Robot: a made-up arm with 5 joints.
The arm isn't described. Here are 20 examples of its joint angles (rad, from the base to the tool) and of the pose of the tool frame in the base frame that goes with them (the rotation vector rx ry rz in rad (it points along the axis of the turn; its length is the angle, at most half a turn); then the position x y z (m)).
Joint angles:
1: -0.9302 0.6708 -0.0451 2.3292 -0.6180
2: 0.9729 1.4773 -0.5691 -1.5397 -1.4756
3: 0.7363 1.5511 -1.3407 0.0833 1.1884
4: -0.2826 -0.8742 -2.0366 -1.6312 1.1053
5: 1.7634 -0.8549 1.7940 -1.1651 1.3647
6: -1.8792 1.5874 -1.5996 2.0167 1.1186
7: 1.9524 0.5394 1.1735 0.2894 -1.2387
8: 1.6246 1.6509 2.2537 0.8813 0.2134
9: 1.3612 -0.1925 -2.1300 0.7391 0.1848
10: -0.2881 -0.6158 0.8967 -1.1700 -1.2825
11: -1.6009 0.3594 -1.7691 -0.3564 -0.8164
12: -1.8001 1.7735 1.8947 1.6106 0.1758
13: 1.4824 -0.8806 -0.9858 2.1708 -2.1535
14: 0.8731 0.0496 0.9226 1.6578 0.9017
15: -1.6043 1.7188 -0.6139 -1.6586 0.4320
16: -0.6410 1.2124 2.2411 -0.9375 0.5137
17: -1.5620 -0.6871 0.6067 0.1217 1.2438
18: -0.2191 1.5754 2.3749 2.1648 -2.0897
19: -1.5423 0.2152 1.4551 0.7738 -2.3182
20: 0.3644 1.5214 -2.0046 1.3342 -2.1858
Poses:
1: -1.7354 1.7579 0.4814 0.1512 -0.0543 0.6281
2: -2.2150 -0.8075 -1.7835 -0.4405 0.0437 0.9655
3: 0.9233 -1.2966 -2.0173 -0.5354 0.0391 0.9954
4: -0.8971 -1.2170 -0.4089 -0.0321 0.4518 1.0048
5: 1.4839 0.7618 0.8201 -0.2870 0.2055 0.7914
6: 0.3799 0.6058 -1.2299 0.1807 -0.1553 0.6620
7: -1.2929 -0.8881 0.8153 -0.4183 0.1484 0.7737
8: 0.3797 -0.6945 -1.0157 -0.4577 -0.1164 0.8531
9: 0.4065 -2.2202 0.6960 -0.6040 0.1374 0.9799
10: -0.1678 -1.3225 -1.5918 0.0045 0.1419 0.9384
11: -0.3479 -0.5874 0.5847 0.2146 0.1788 0.5565
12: -1.6408 2.1920 -1.2456 0.0633 -0.1819 0.5835
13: -2.6220 0.0415 0.4802 -0.4384 0.3110 0.9053
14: -1.2775 0.7183 -1.2297 -0.0735 0.0921 1.0362
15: 2.8807 0.3121 0.8502 0.3108 -0.0022 0.6395
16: -1.6825 1.0560 1.4089 -0.0182 0.1010 0.6943
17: 1.6384 0.7781 -2.2628 -0.0548 0.1219 0.5068
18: -0.9523 -1.5615 -0.7695 -0.1187 -0.0568 0.9661
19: 1.7254 0.6711 0.6395 0.0726 0.1343 0.4489
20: 0.9481 2.1524 0.1461 -0.2943 -0.0423 0.9739
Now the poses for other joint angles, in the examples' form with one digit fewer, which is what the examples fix.
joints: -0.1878 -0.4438 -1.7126 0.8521 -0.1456
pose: 1.315 -1.047 0.096 0.094 0.092 1.062
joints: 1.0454 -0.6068 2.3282 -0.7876 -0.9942
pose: 1.891 0.179 -1.972 -0.326 0.243 0.837
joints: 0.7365 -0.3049 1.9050 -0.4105 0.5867
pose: -2.693 -0.630 0.587 -0.174 0.262 0.831
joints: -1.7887 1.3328 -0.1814 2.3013 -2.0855
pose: -0.350 2.288 0.691 0.092 -0.064 0.554
